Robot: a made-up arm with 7 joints. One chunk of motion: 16 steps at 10 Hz.
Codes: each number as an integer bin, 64 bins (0 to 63) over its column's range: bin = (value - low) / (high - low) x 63, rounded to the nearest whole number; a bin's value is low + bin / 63 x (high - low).
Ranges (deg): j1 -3..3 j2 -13..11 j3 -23..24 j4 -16..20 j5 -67..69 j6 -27..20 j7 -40..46
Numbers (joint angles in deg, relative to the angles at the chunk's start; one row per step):
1: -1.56 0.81 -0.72 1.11 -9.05 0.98 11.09
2: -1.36 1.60 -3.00 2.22 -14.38 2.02 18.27
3: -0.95 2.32 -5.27 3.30 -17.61 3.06 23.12
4: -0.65 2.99 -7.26 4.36 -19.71 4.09 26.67
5: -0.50 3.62 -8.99 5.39 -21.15 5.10 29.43
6: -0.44 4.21 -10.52 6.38 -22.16 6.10 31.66
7: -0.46 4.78 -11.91 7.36 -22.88 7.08 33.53
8: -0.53 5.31 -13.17 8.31 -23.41 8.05 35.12
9: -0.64 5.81 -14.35 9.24 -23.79 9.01 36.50
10: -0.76 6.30 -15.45 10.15 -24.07 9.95 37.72
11: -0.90 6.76 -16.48 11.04 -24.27 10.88 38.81
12: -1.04 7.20 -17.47 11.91 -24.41 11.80 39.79
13: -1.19 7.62 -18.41 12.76 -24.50 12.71 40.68
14: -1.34 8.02 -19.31 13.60 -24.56 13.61 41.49
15: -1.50 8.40 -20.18 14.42 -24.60 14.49 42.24
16: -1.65 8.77 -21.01 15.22 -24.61 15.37 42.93
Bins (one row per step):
1: 15 36 30 30 27 38 37
2: 17 38 27 32 24 39 43
3: 22 40 24 34 23 40 46
4: 25 42 21 36 22 42 49
5: 26 44 19 37 21 43 51
6: 27 45 17 39 21 44 52
7: 27 47 15 41 20 46 54
8: 26 48 13 43 20 47 55
9: 25 49 12 44 20 48 56
10: 24 51 10 46 20 50 57
11: 22 52 9 47 20 51 58
12: 21 53 7 49 20 52 58
13: 19 54 6 50 20 53 59
14: 17 55 5 52 20 54 60
15: 16 56 4 53 20 56 60
16: 14 57 3 55 20 57 61

